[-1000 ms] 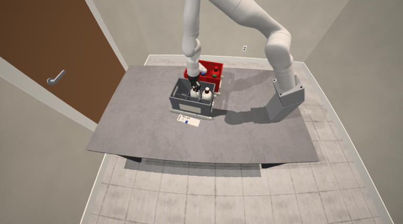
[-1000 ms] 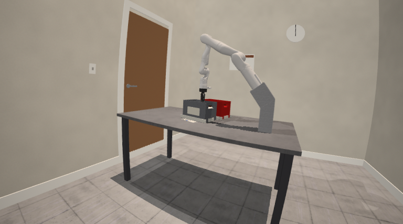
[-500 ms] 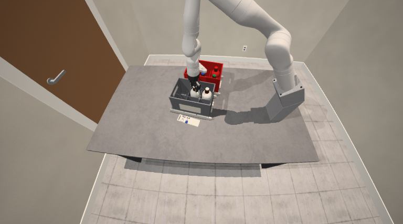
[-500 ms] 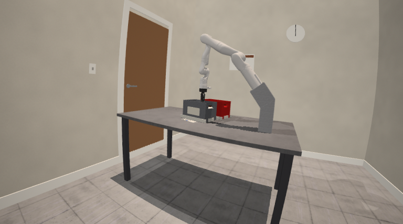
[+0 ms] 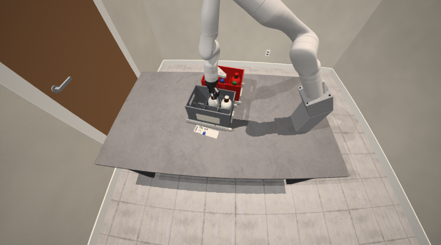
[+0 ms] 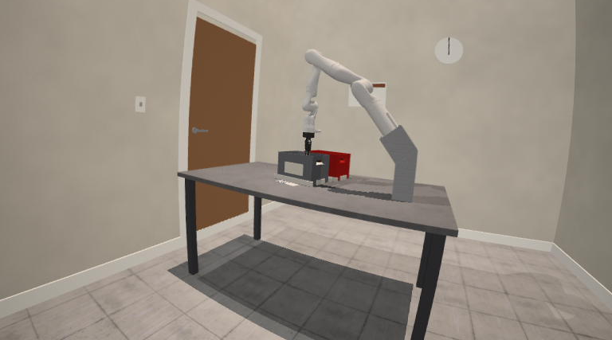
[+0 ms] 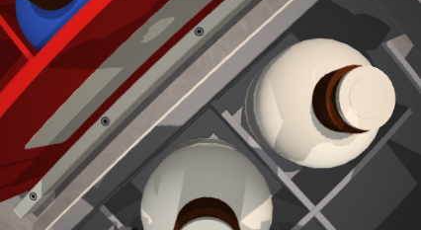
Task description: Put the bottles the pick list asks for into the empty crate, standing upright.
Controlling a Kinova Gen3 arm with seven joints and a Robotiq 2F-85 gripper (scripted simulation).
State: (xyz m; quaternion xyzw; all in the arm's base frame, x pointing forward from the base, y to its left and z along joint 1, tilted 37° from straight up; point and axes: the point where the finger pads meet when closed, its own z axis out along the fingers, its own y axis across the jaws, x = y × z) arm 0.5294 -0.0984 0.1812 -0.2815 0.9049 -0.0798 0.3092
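My gripper is now 50 mm past the blue-label bottle, 140 mm to the left of it and 80 mm above it. The rest, counted from my hand: red crate: 60 mm behind, 180 mm to the right, 80 mm below; green-label bottle: 140 mm behind, 120 mm to the right, 80 mm below; grey crate: 40 mm to the left, 80 mm below.
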